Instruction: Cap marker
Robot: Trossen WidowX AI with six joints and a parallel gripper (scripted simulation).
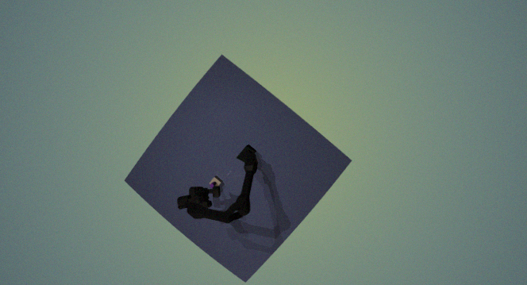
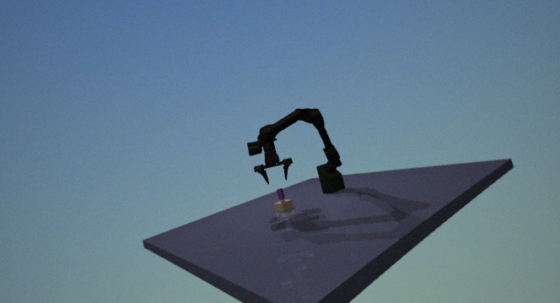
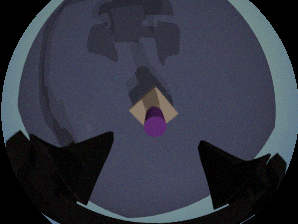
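My gripper tip is now 60 mm above the purple cap. From my gripper tip the other things lie so: cream holder block 120 mm below.
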